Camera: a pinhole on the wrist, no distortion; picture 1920 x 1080 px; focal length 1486.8 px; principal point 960.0 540.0 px. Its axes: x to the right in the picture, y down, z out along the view. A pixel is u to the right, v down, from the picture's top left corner.
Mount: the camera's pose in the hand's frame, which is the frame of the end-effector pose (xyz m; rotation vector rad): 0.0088 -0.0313 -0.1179 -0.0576 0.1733 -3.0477
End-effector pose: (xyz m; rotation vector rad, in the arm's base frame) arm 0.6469 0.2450 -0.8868 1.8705 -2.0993 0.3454
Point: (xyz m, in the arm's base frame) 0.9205 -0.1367 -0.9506
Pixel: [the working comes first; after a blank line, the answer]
In the camera's frame: -0.2525 0.2747 0.3444

outside the picture
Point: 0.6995 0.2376 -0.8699
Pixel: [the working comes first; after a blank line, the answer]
In the camera's frame: 0.0061 0.0094 0.1031

1048 676
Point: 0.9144 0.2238 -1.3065
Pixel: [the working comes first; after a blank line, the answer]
In the camera's frame: 0.2145 0.1723 0.5118

1583 1040
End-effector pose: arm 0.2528 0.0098 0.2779 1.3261 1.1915 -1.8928
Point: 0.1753 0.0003 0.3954
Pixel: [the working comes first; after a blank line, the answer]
In the camera's frame: 0.1007 0.0403 0.1790

1796 874
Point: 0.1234 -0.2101 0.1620
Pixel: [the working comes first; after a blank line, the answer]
In the camera's frame: -0.1281 -0.0992 0.3511

418 120
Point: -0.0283 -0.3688 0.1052
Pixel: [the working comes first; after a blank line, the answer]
In the camera's frame: -0.2185 -0.0857 0.5587

379 312
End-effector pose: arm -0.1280 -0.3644 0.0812 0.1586 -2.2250 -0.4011
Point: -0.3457 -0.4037 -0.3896
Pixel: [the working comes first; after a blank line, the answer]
In the camera's frame: 0.2390 0.0870 0.5610

1593 771
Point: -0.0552 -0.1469 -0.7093
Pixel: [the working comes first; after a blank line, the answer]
In the camera's frame: 0.7070 -0.0956 0.5478

outside the picture
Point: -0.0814 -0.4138 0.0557
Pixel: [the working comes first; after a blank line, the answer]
In the camera's frame: 0.0493 0.0088 0.0855

1818 694
